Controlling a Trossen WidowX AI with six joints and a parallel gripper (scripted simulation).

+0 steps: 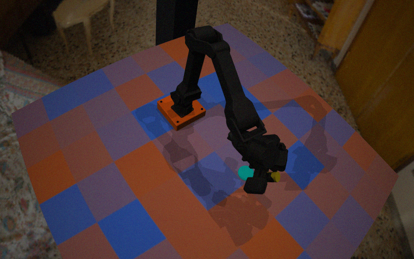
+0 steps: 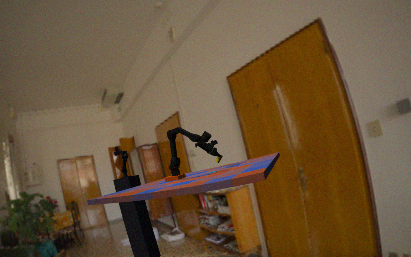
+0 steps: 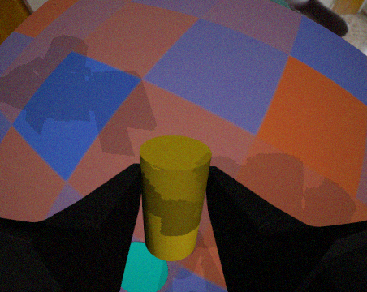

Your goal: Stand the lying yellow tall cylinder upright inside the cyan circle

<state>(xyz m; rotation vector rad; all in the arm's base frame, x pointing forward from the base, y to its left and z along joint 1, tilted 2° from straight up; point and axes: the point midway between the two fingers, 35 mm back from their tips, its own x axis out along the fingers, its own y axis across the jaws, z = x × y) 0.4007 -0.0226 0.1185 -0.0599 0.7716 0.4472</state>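
Right now my gripper tip is 110 mm above the cyan circle, 90 mm past it and 10 mm to the right of it. From my gripper tip the other things lie so: yellow cylinder 20 mm below, 10 mm behind.
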